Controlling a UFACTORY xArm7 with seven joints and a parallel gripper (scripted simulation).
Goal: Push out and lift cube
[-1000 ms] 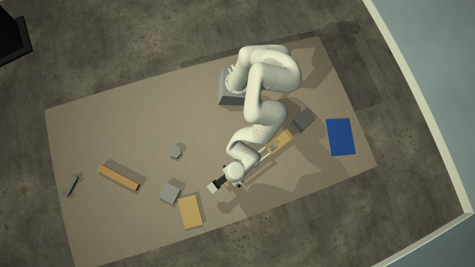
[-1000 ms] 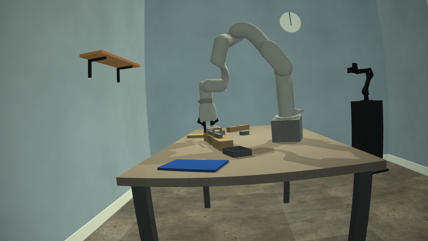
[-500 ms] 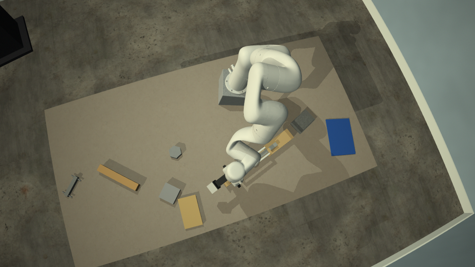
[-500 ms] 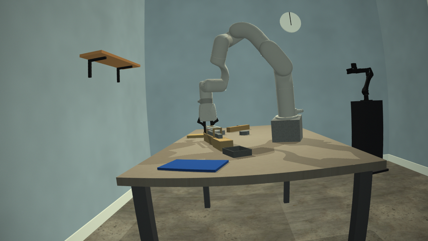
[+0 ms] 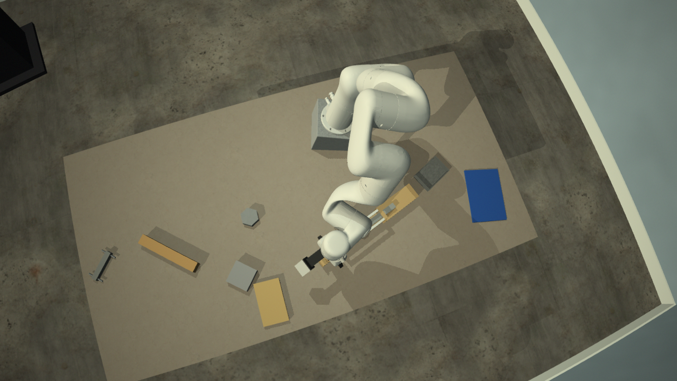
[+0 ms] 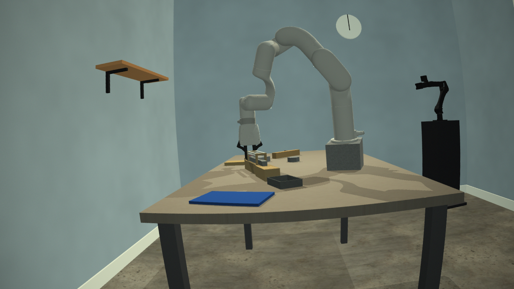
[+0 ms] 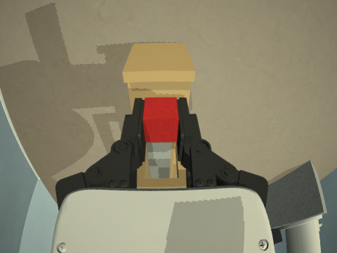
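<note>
Right now my hand is 14 cm to the right of the channel, 2 cm past it and 1 cm above it. Round my hand: tan plate: 25 cm to the right, 6 cm below, 5 cm ahead; then dark tray: 50 cm to the left, 8 cm behind, 6 cm below; then grey block: 30 cm to the right, 7 cm behind, 5 cm below.
</note>
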